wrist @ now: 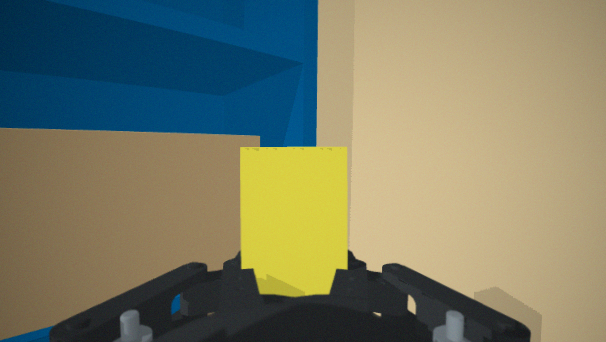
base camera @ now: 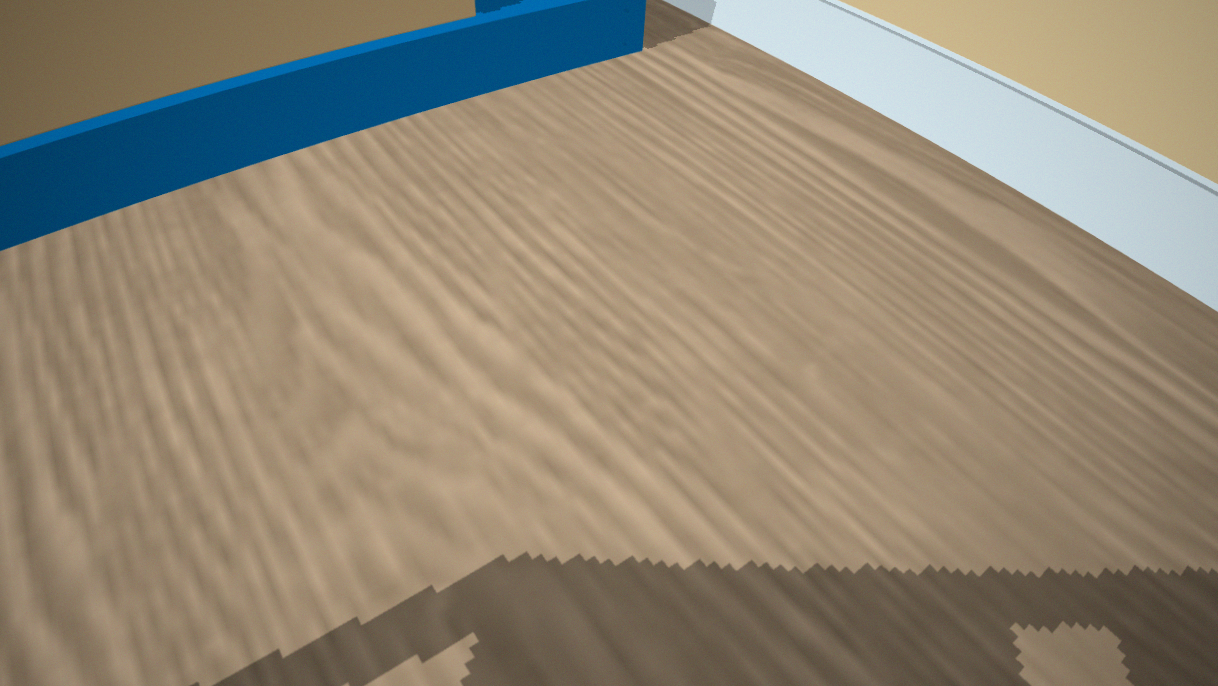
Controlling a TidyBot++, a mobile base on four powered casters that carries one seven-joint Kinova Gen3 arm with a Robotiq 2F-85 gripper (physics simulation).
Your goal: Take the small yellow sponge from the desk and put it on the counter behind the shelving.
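Places are measured from the arm's base along level axes (x ahead, y left, z up), in metres.
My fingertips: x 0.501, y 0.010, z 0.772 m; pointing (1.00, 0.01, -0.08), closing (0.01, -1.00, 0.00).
Observation:
For each thing: its top centre in the pictures, then the offset to it from my fingertips. Level surfaces: height alone.
- small yellow sponge, top centre: [wrist: 295, 146] 0.025 m back, 0.000 m left, 0.071 m up
- tan panel, top centre: [wrist: 123, 134] 0.335 m ahead, 0.343 m left, 0.093 m up
- wood floor, surface height: 1.168 m down
The small yellow sponge [wrist: 294, 210] is at the middle of the wrist view, standing out past the fingertips as an upright block. My gripper [wrist: 295, 256] is shut on it, with one black finger on each side. A blue shelving unit [wrist: 310, 75] [base camera: 340, 110] is behind the sponge to the upper left in the wrist view, and its low blue edge runs across the upper left of the base camera view. The desk and the counter cannot be made out in either view.
A tan panel [wrist: 125, 215] covers the lower left part of the shelving in the wrist view. A beige wall [wrist: 475, 150] [base camera: 1133, 76] is on the right, with a white baseboard [base camera: 980, 119] along the wood floor [base camera: 596, 298]. A dark shadow lies across the near floor.

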